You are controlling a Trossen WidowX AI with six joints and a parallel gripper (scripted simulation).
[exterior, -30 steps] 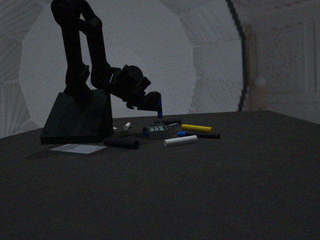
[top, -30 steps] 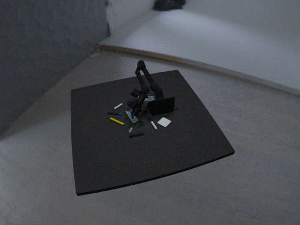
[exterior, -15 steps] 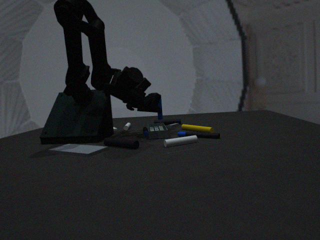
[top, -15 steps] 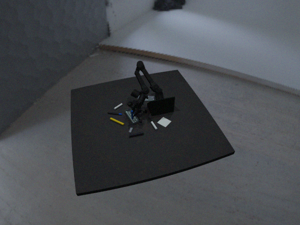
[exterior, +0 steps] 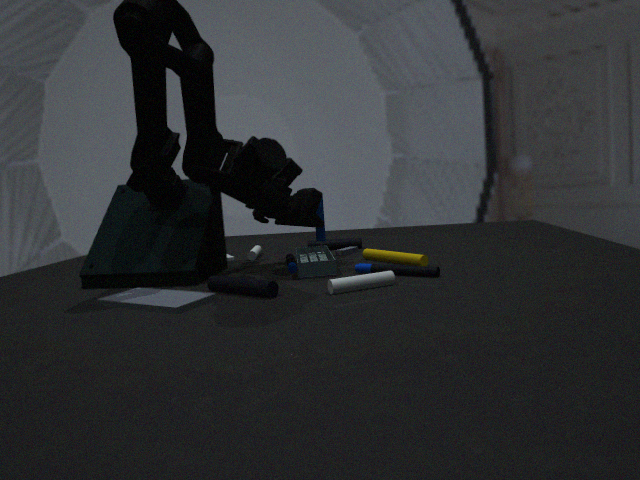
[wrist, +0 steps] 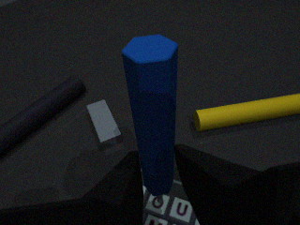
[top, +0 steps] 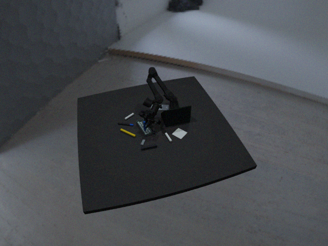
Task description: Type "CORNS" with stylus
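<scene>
Right now my gripper tip is 90 mm to the right of the small grey block, 70 mm above it and 40 mm short of it. Round my gripper tip: yellow rod (140 mm ahead, 60 mm below, 40 mm to the right); blue stylus (20 mm below); grey flat plate (290 mm to the right, 180 mm behind, 70 mm below).
</scene>
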